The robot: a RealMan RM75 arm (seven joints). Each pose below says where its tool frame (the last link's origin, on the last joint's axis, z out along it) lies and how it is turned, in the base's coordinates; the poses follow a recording.
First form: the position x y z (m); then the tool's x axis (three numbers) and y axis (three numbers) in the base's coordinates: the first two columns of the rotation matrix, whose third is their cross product.
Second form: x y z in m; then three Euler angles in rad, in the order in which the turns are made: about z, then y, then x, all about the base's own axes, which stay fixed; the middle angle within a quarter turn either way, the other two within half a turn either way. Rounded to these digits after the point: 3 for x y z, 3 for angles.
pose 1, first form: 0.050 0.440 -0.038 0.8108 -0.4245 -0.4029 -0.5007 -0.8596 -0.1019
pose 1, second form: 0.050 0.440 -0.038 0.553 -0.308 -2.839
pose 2, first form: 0.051 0.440 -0.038 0.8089 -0.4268 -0.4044 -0.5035 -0.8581 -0.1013
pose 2, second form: 0.051 0.440 -0.038 0.557 -0.309 -2.837
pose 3, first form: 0.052 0.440 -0.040 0.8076 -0.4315 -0.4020 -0.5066 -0.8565 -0.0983
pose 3, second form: 0.052 0.440 -0.040 0.560 -0.307 -2.840
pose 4, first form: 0.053 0.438 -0.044 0.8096 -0.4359 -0.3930 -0.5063 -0.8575 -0.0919
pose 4, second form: 0.053 0.438 -0.044 0.559 -0.301 -2.851
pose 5, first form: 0.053 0.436 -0.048 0.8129 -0.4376 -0.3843 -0.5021 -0.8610 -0.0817
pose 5, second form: 0.053 0.436 -0.048 0.553 -0.300 -2.867
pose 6, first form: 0.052 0.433 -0.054 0.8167 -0.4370 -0.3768 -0.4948 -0.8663 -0.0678
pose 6, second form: 0.052 0.433 -0.054 0.545 -0.301 -2.886
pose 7, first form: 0.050 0.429 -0.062 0.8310 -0.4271 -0.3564 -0.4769 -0.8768 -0.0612
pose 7, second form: 0.050 0.429 -0.062 0.521 -0.290 -2.909
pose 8, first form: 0.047 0.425 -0.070 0.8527 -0.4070 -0.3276 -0.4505 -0.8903 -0.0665
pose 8, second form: 0.047 0.425 -0.070 0.486 -0.268 -2.928
